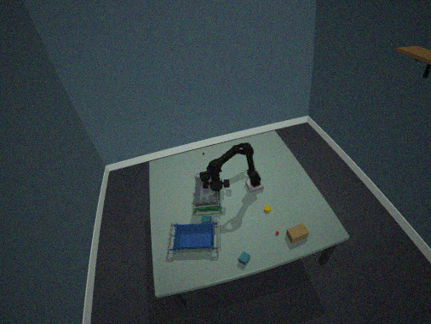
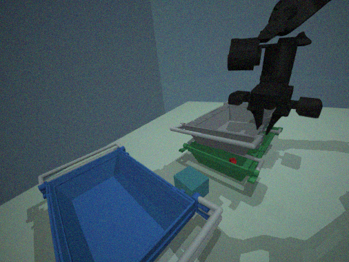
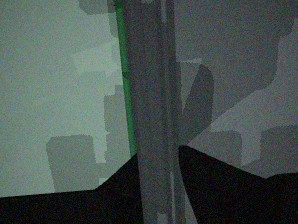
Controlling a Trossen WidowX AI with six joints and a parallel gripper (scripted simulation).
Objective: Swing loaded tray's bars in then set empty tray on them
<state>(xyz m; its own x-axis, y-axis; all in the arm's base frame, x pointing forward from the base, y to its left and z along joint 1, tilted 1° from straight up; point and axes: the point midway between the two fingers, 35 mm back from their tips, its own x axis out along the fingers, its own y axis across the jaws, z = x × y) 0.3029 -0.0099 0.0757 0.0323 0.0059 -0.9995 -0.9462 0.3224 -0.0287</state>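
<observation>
Right now the grey tray is 7 cm ahead of my gripper tip, 3 cm above it and 2 cm to the right of it. The rest, counted from my gripper tip: brown box: 52 cm to the left, 38 cm behind, 6 cm below; yellow block: 29 cm behind, 24 cm to the left, 8 cm below.
</observation>
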